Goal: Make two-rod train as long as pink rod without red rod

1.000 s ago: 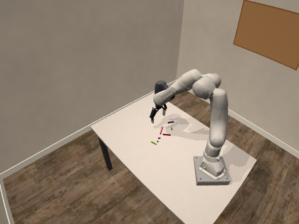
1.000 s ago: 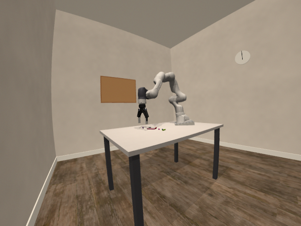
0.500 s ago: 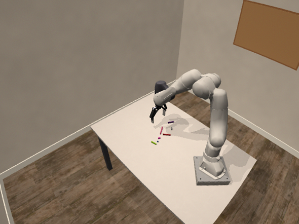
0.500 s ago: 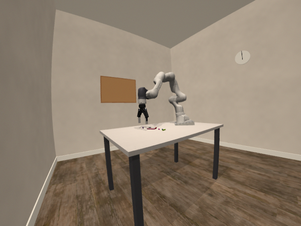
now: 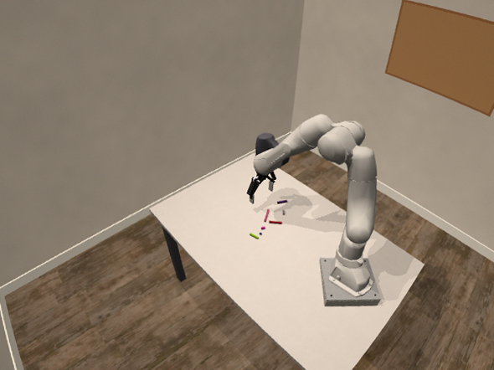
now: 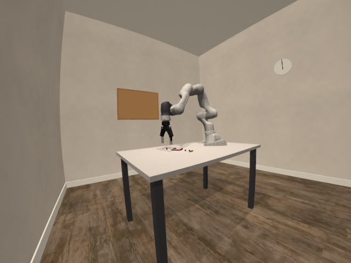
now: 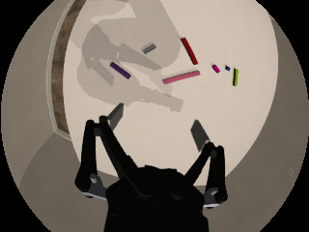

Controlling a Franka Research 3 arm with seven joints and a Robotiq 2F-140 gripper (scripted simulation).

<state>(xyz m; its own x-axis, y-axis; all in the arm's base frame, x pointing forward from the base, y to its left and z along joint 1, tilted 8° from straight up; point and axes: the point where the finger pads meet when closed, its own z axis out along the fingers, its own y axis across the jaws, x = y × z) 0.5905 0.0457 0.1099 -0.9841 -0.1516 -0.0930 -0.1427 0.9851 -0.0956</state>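
Now: hand 120 mm past the grey rod, 70 mm to the left of it and 80 mm above it. The rest, counted from my hand: red rod (150 mm behind, 10 mm to the left, 80 mm below); pink rod (90 mm behind, 20 mm to the left, 80 mm below); purple rod (50 mm behind, 120 mm to the right, 80 mm below).
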